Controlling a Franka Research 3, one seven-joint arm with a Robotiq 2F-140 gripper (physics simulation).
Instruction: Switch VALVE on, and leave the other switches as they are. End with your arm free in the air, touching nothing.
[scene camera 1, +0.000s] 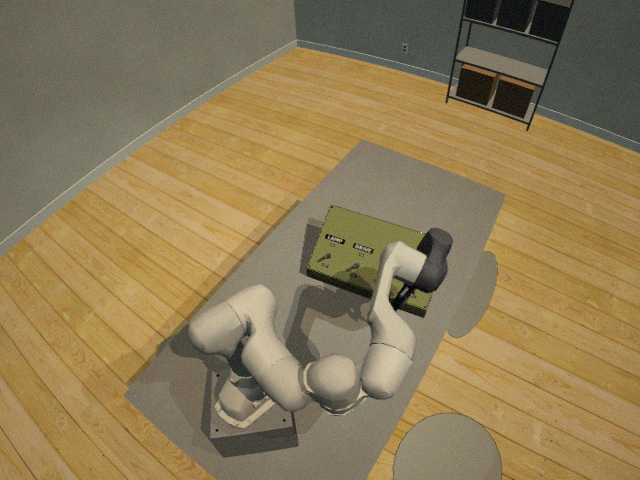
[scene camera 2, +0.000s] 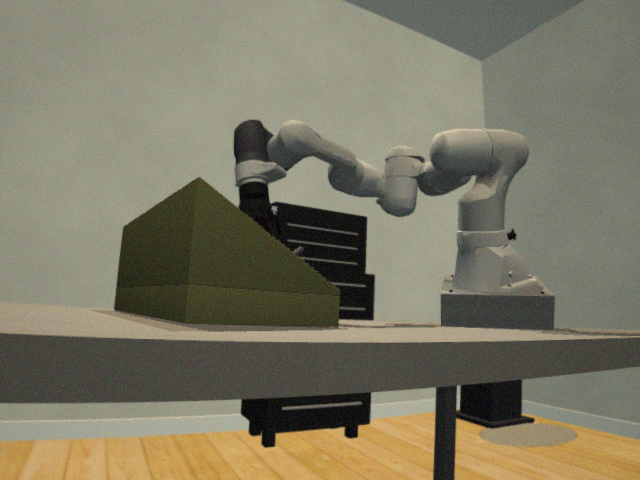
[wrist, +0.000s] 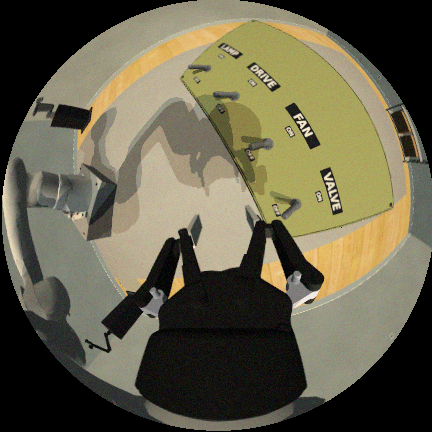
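Observation:
The olive panel (scene camera 1: 379, 227) (scene camera 2: 248, 263) (wrist: 350, 140) has a sloped face. The VALVE switch (wrist: 291, 210) leans towards its OFF label. The FAN switch (wrist: 261, 144), DRIVE switch (wrist: 226, 95) (scene camera 1: 353, 267) and LAMP switch (wrist: 199, 67) (scene camera 1: 324, 257) also lean to their lower, OFF side. My gripper (wrist: 222, 216) is partly open, with nothing between its fingers. In the wrist view its right finger shows beside the panel's front edge, near the VALVE switch; I cannot tell whether it touches. The fingertips are hidden behind the panel in scene camera 2.
The panel stands on the grey table (scene camera 1: 413, 170) (scene camera 2: 387, 361). The arm's base block (scene camera 1: 253, 439) (scene camera 2: 496, 310) is at the table's near end in scene camera 1. A black drawer cabinet (scene camera 2: 323, 219) stands behind the table, and a shelf unit (scene camera 1: 501, 64) stands by the wall.

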